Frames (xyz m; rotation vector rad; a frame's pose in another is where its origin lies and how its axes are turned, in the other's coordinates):
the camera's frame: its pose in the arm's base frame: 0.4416 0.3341 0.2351 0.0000 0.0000 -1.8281
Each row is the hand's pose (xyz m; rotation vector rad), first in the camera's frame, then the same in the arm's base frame.
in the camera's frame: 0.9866 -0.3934 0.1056 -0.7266 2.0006 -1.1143
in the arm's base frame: -0.1899 -0.5199 0.3407 -1.2924 -2.0357 1.6057
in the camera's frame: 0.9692 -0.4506 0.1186 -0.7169 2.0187 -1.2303
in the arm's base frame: -0.2408 -0.4885 0.3537 -1.2600 -1.9536 1.5557
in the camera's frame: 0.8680 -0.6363 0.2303 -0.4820 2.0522 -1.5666
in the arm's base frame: -0.3946 -0.3434 0.4654 -1.3000 -1.5966 1.4694
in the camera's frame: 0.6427 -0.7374 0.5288 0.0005 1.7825 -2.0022
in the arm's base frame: -0.4351 -0.0998 0.7639 -1.2757 -0.9829 1.5545
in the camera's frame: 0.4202 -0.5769 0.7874 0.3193 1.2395 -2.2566
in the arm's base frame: -0.2232 0.0745 1.0225 -1.0568 -0.4526 1.7554
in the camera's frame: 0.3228 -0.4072 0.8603 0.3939 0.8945 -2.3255
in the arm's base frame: -0.0343 0.1255 1.0954 -0.8630 -0.2130 1.8722
